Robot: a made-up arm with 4 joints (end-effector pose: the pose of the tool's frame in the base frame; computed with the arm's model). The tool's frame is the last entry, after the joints. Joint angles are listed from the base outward.
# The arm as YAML. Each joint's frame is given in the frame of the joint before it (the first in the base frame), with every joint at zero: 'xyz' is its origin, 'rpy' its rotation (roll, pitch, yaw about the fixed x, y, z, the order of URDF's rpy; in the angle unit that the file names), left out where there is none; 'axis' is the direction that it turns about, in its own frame. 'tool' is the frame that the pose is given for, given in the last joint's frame.
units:
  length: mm
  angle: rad
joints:
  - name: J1
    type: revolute
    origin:
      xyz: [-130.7, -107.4, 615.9]
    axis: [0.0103, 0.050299, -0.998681]
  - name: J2
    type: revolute
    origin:
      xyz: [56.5, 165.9, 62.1]
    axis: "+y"
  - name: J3
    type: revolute
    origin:
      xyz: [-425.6, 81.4, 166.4]
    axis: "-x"
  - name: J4
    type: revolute
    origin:
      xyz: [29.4, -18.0, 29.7]
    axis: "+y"
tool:
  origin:
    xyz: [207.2, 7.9, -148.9]
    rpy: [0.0, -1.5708, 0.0]
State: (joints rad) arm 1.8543 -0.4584 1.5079 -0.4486
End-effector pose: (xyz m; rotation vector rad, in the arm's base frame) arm 0.1397 -0.0383 0.7674 -1.9362 -0.0459 0.2669
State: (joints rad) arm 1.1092 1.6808 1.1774 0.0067
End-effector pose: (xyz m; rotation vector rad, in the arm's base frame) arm 0.0885 -0.2414 0.8394 0.1383 0.0904 0.0687
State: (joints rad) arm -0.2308 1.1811 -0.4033 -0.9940
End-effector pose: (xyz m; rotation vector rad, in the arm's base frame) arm 0.0661 0.1352 0.9310 0.0280 -1.3727 -0.2231
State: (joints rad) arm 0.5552 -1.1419 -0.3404 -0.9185
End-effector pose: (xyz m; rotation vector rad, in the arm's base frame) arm -0.2305 0.1933 0.6546 0.3725 2.6161 0.1113
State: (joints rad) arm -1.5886 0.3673 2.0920 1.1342
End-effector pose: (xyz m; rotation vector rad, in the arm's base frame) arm -0.2163 -0.3830 1.0883 -1.6570 -1.7557 1.6687
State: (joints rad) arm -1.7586 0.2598 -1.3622 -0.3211
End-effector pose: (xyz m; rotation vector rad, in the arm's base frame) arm -0.4205 -0.2250 0.8362 1.4079 -0.3410 0.1580
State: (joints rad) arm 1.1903 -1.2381 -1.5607 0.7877
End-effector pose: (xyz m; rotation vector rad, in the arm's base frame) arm 0.2195 0.2671 0.3932 0.5959 -2.1925 -0.2584
